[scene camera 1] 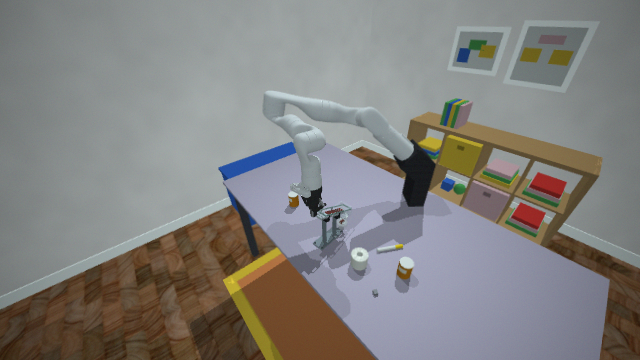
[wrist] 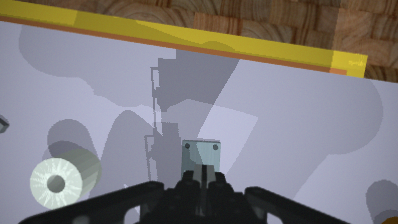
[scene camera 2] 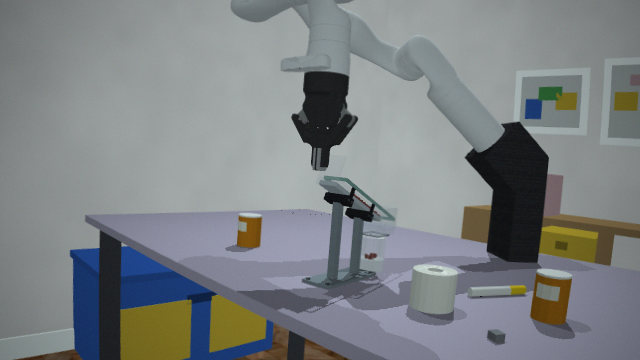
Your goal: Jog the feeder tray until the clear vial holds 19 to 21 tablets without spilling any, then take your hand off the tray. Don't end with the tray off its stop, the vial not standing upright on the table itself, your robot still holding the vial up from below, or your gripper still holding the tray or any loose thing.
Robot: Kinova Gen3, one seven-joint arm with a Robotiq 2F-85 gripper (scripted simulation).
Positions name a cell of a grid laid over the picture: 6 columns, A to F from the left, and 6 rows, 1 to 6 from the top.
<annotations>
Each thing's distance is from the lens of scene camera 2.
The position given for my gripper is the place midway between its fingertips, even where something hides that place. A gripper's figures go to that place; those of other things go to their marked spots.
my gripper (scene camera 2: C3): 0.76 m
clear vial (scene camera 2: D5): 0.90 m
white roll (scene camera 2: E5): 0.70 m
The marked spots on the clear vial and the white roll are 0.24 m apart.
</annotations>
